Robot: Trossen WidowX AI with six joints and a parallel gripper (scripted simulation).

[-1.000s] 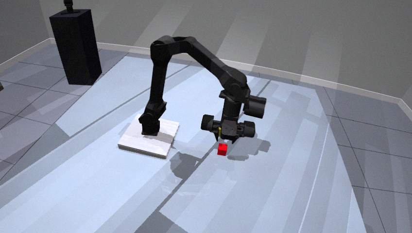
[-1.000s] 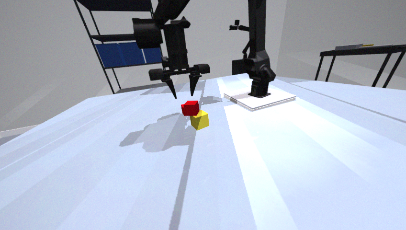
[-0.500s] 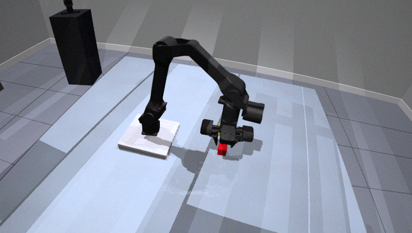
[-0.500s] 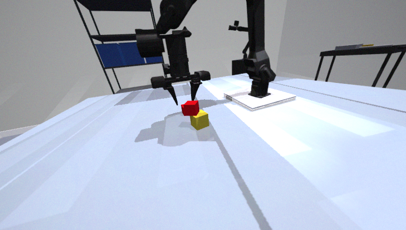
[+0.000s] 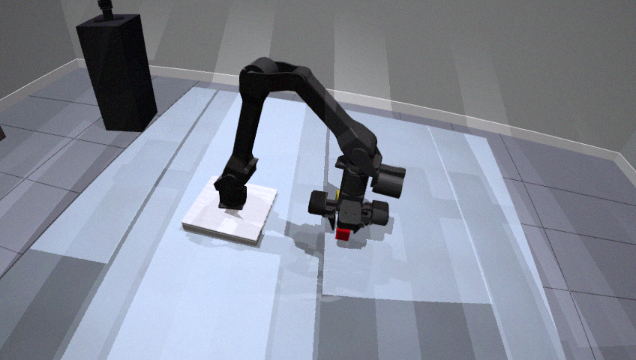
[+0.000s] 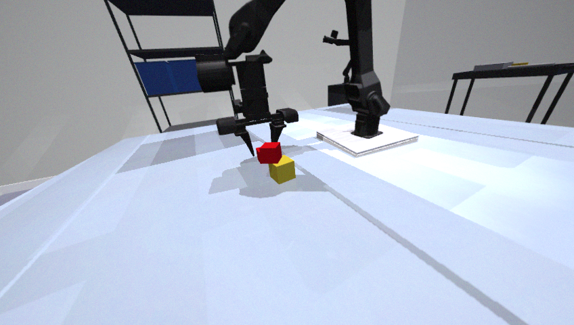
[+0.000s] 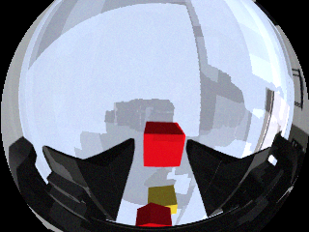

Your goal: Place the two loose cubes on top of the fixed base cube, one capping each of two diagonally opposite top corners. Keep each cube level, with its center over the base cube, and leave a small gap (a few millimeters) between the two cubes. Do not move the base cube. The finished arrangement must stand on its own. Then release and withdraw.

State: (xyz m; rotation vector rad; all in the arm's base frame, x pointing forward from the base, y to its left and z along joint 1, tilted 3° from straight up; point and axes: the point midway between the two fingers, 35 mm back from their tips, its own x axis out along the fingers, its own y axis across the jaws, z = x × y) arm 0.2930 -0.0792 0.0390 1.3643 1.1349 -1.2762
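My gripper tip is now 11 cm to the right of the yellow base cube and 1 cm short of it.
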